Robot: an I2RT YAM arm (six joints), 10 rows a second.
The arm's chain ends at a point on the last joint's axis. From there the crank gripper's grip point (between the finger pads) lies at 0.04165 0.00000 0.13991 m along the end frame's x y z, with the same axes.
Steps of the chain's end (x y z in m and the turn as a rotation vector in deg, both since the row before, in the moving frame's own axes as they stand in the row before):
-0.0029, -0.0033, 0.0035, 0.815, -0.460, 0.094
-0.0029, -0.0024, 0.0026, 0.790, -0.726, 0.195
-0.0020, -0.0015, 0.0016, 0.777, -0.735, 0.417
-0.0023, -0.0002, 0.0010, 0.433, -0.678, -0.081
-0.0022, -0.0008, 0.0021, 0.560, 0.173, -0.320
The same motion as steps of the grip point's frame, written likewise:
-0.0040, -0.0052, 0.0038, 0.815, -0.460, 0.094
-0.0047, -0.0042, 0.0031, 0.790, -0.726, 0.195
-0.0038, -0.0031, 0.0021, 0.777, -0.735, 0.417
-0.0040, -0.0013, 0.0015, 0.433, -0.678, -0.081
-0.0018, -0.0024, 0.0020, 0.560, 0.173, -0.320

